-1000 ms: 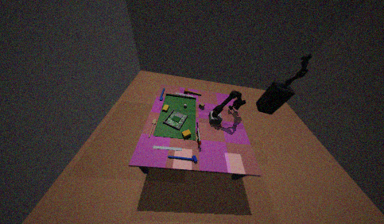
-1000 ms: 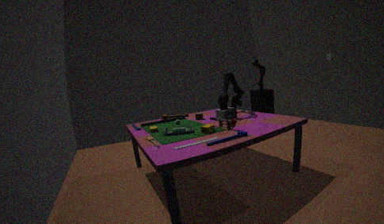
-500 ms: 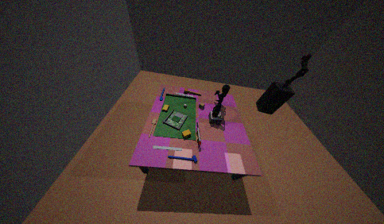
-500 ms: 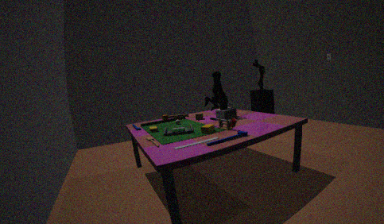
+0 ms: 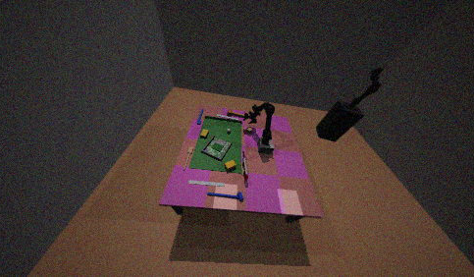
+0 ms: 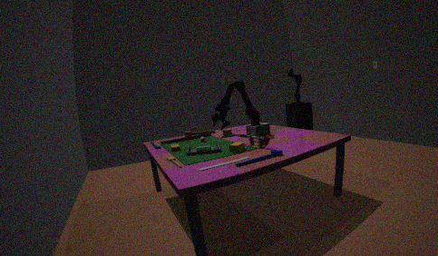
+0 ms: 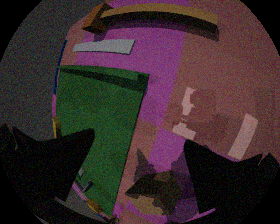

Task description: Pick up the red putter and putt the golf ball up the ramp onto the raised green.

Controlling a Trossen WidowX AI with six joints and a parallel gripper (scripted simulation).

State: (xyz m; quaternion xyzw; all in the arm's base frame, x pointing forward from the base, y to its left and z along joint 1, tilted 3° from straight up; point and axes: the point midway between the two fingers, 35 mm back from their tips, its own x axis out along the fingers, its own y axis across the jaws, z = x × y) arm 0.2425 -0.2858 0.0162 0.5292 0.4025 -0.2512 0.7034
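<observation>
Right now my gripper tip is 19 cm to the right of the golf ball, 17 cm short of it and 4 cm above it. Round my gripper tip: blue putter 89 cm to the left, 5 cm below, 2 cm behind; yellow block 63 cm to the left, 4 cm below, 3 cm ahead; red putter 60 cm to the left, 11 cm behind.
</observation>
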